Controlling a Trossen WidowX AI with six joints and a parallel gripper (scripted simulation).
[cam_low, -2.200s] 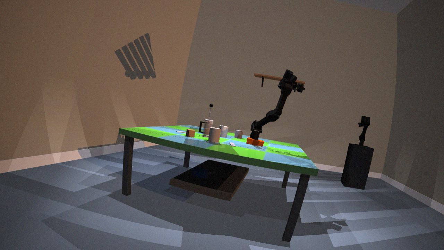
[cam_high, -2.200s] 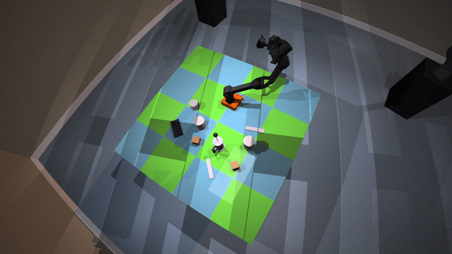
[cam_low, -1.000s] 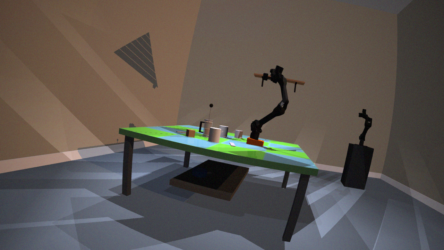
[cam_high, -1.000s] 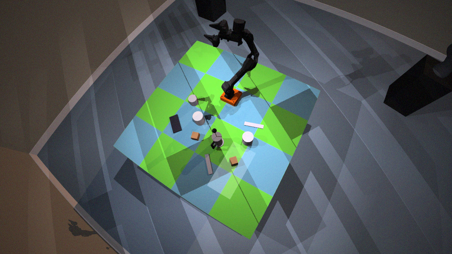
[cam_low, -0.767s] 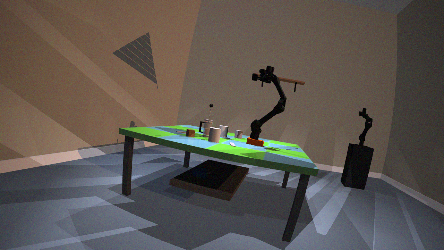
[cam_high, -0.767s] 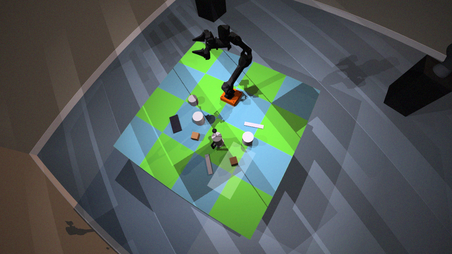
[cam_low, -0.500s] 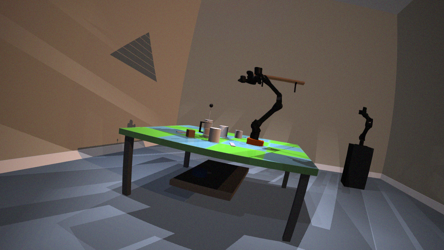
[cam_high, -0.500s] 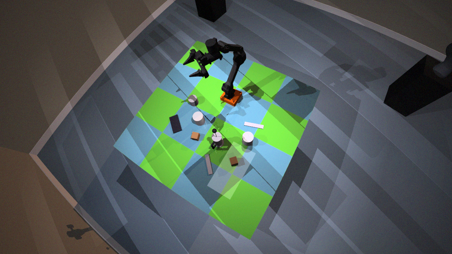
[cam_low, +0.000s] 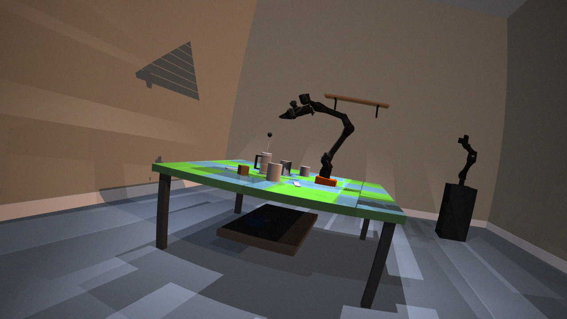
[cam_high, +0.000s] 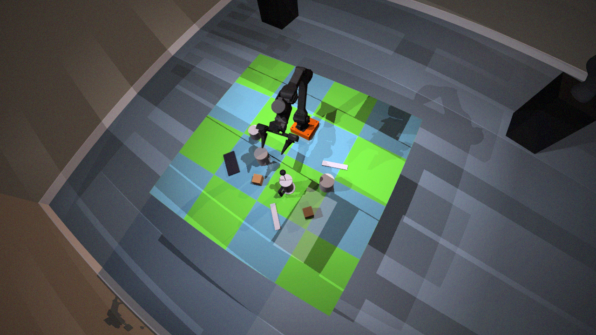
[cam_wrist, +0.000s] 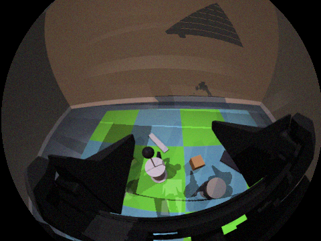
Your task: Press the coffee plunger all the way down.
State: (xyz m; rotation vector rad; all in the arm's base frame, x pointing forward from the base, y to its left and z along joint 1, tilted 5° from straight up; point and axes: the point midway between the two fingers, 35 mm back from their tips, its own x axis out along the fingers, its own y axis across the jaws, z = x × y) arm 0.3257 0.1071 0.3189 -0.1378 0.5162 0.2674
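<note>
Right now the coffee press is 250 mm below my gripper tip, 60 mm to the left of it and 40 mm ahead of it. From my gripper tip the other things lie so: dark slab 370 mm below, 320 mm to the right, 110 mm ahead.
</note>
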